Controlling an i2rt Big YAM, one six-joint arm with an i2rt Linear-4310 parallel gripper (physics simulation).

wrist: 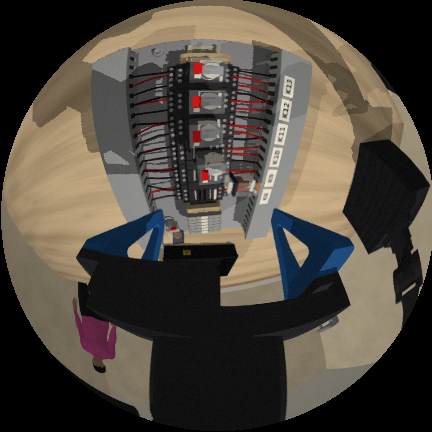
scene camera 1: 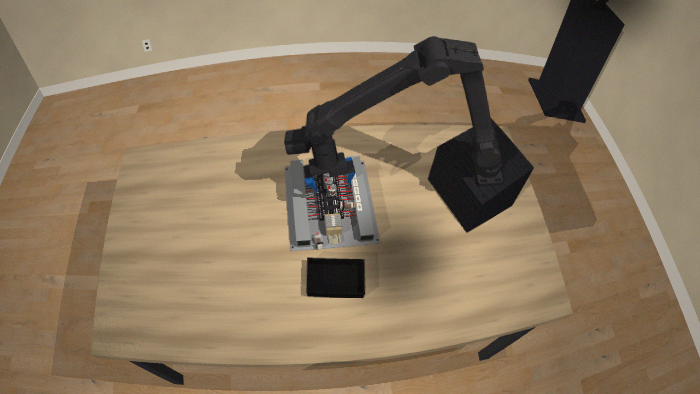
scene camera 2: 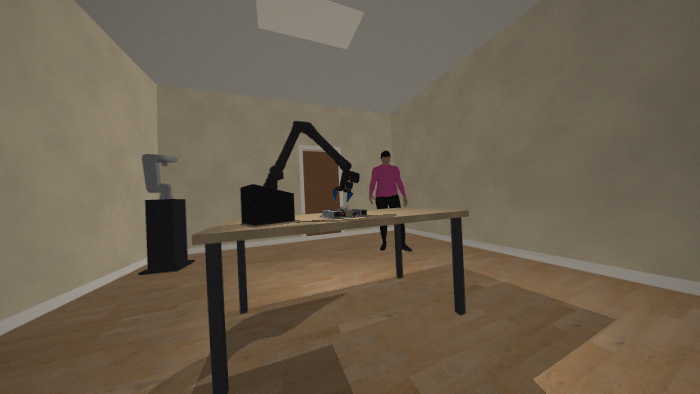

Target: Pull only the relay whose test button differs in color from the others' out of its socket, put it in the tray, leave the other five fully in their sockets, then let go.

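Places are measured from the arm's base along level axes (x back, y left, z down), in metres.
Where they show: gripper, between the fingertips: (wrist: 217, 214) (scene camera 1: 332, 187) (scene camera 2: 340, 201); arm's base, origin of its link: (wrist: 396, 230) (scene camera 1: 487, 169) (scene camera 2: 269, 191).
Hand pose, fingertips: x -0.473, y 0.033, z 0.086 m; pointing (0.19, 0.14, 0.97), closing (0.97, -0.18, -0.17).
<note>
Each offset is from my fingertips to the centre of the thing. "*": to the spot under its first point. Level surfaces: height alone.
My gripper (scene camera 1: 331, 180) (scene camera 2: 342, 200) (wrist: 217, 214) is open and empty above the panel, its blue fingers wide apart. In the wrist view a relay {dx +0.047, dy +0.013, dz +0.072 m} (wrist: 242, 183) with an orange button lies on its side over the wires, right of the socket row near K9 and K8. Red-button relays {dx -0.022, dy -0.115, dz +0.055 m} (wrist: 209, 70) {dx -0.018, dy -0.085, dz +0.055 m} (wrist: 207, 101) {dx -0.014, dy -0.055, dz +0.055 m} (wrist: 204, 133) stand in the far sockets. Another red-button relay {dx -0.003, dy -0.022, dz +0.049 m} (wrist: 212, 174) looks tilted, its seating unclear. Behind it, bare socket slots {* dx +0.004, dy +0.034, dz +0.071 m} (wrist: 206, 194) show. A small red-topped piece {dx -0.037, dy +0.132, dz +0.086 m} (scene camera 1: 318, 239) (wrist: 175, 232), perhaps a relay, is by the panel's end. The black tray {dx +0.014, dy +0.253, dz +0.086 m} (scene camera 1: 336, 295) (wrist: 220, 249) shows no relay in the scene view.
Grey wire ducts {dx -0.101, dy -0.002, dz +0.080 m} (scene camera 1: 301, 220) {dx +0.085, dy -0.028, dz +0.080 m} (scene camera 1: 364, 215) flank the sockets. Pale terminal blocks {dx +0.005, dy +0.077, dz +0.074 m} (scene camera 1: 333, 225) (wrist: 204, 223) stand at the tray end. The black base box (scene camera 1: 452, 200) (scene camera 2: 267, 206) is at the right. A person in pink (scene camera 2: 386, 181) (wrist: 96, 336) stands beyond the table {dz +0.103 m} (scene camera 1: 200, 300).
</note>
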